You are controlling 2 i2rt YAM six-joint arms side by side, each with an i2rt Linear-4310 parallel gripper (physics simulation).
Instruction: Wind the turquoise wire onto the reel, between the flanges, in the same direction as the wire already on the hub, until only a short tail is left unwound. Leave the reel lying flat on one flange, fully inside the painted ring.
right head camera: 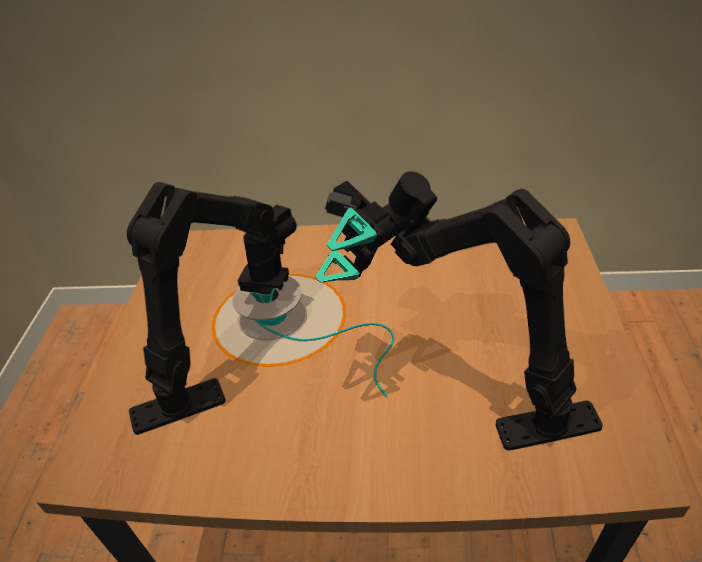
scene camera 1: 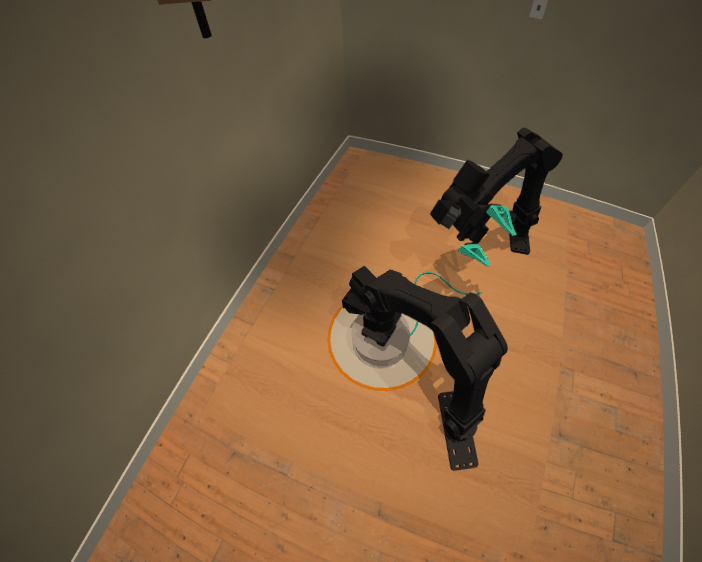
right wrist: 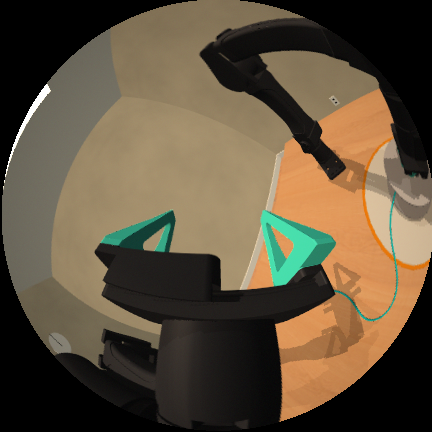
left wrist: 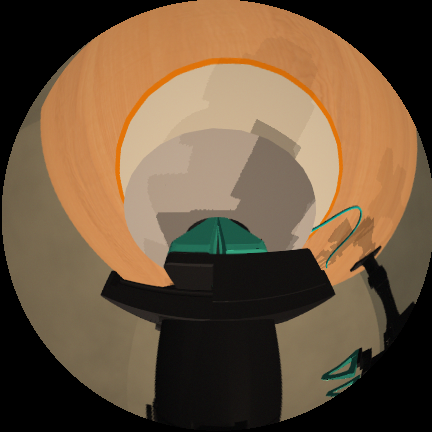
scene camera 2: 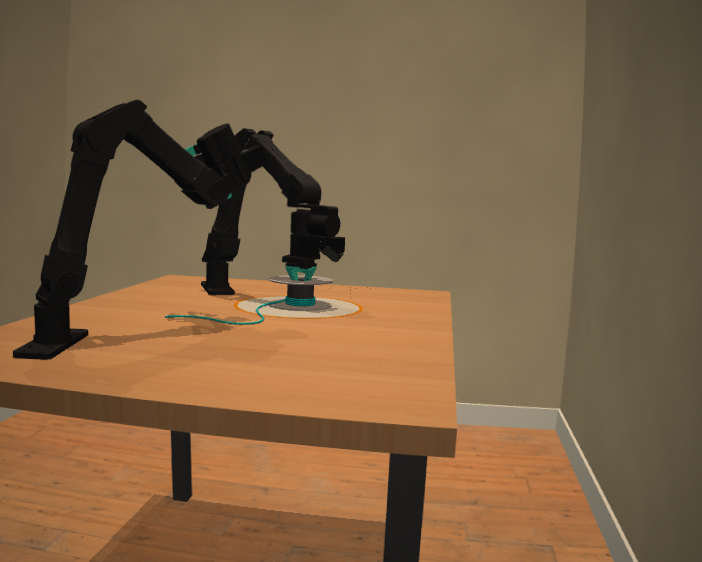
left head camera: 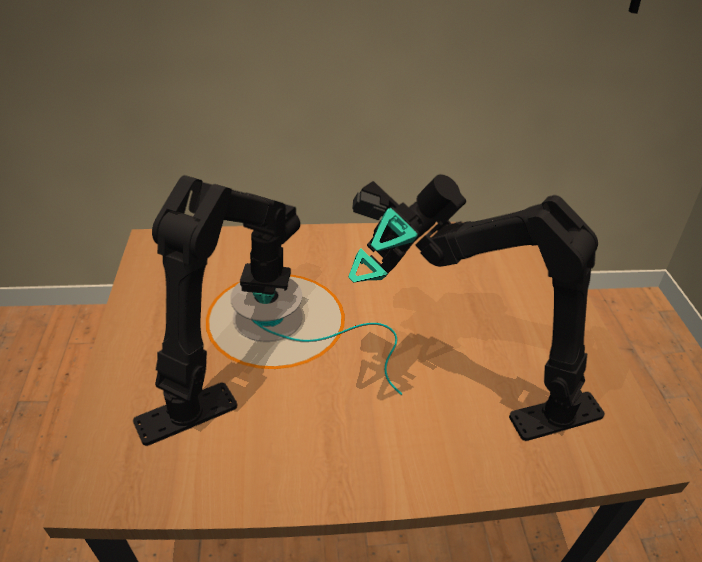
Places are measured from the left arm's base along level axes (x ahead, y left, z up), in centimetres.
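Where they show: left gripper, fingertip midpoint: (scene camera 1: 380,338) (left wrist: 217,214) (scene camera 2: 300,294); right gripper, fingertip midpoint: (right head camera: 323,264) (scene camera 1: 501,251) (right wrist: 217,214) (left head camera: 361,264); left arm's base, origin of the base link: (right head camera: 177,407) (scene camera 1: 457,429) (right wrist: 325,156) (scene camera 2: 217,289) (left head camera: 185,414); right arm's base, origin of the base link: (right head camera: 548,426) (scene camera 1: 518,232) (left wrist: 366,257) (scene camera 2: 53,345) (left head camera: 557,416).
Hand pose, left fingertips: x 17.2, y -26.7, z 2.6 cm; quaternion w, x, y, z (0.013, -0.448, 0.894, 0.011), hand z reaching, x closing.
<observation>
Things, the pixels of their centre, and the offset from my left fingertips. "spot": a spot on its surface instead. Level surfaces: height alone.
- reel, body centre: (left wrist: 218,218) (left head camera: 267,306) (right head camera: 269,306) (scene camera 2: 300,292) (scene camera 1: 380,337) dx -0.1, dy -0.2, dz +0.7 cm
- turquoise wire, surface spot: (scene camera 2: 234,323) spot: dx -20.3, dy -21.9, dz -2.3 cm
- wooden table, its level: dz -2.6 cm
The reel (left head camera: 241,302) (right head camera: 242,304) (scene camera 2: 300,290) lies flat on one flange inside the painted ring (left head camera: 343,319) (right head camera: 344,313) (left wrist: 230,61), with turquoise turns low on its dark hub. The turquoise wire (left head camera: 374,323) (right head camera: 371,323) (scene camera 2: 234,323) (right wrist: 397,270) leaves the hub and curves over the table in an S, with a long loose end. My left gripper (left head camera: 265,297) (scene camera 2: 301,273) (left wrist: 217,214) points down, shut and empty, at the middle of the upper flange; its tips are partly hidden. My right gripper (left head camera: 367,257) (right wrist: 217,214) is open and empty, high above the table, right of the reel.
The left arm's base (left head camera: 185,413) stands in front and left of the ring on the wooden table (left head camera: 327,468). The right arm's base (left head camera: 556,415) stands at the right. In the left wrist view, the right arm shows at the lower right.
</observation>
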